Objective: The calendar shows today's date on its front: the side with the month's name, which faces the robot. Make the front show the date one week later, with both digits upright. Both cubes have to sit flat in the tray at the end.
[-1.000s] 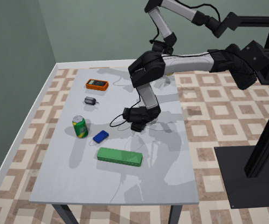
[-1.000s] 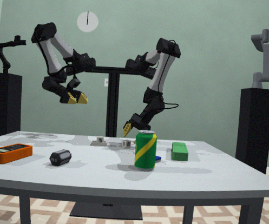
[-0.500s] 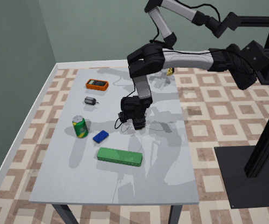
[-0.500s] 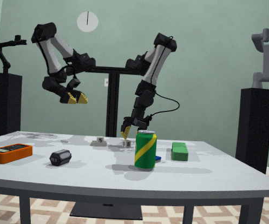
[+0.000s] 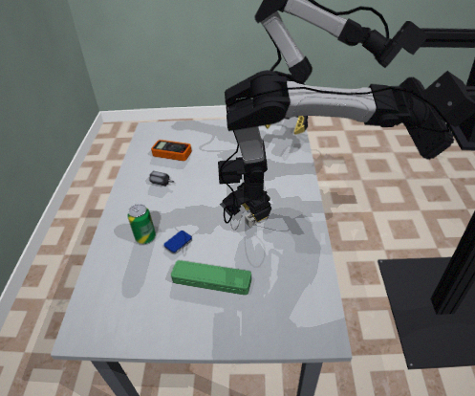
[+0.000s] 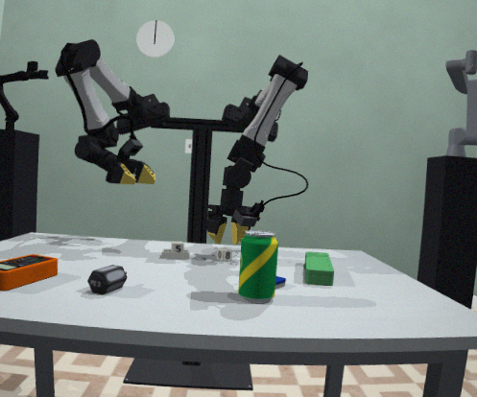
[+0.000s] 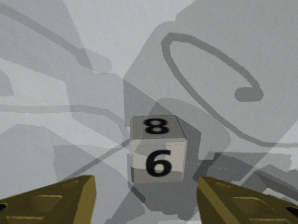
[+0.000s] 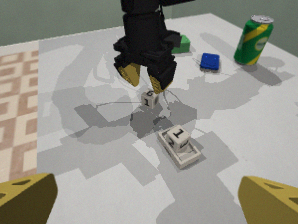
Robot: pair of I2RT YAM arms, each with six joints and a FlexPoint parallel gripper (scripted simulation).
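Observation:
My left gripper is now 20 mm short of the pale calendar tray, 130 mm to the left of it and 40 mm above it. Also, from my left hand: orange multimeter 350 mm ahead, 370 mm to the right, 30 mm below; blue block 220 mm ahead, 100 mm to the left, 40 mm below; dark grey object 340 mm ahead, 190 mm to the right, 30 mm below.

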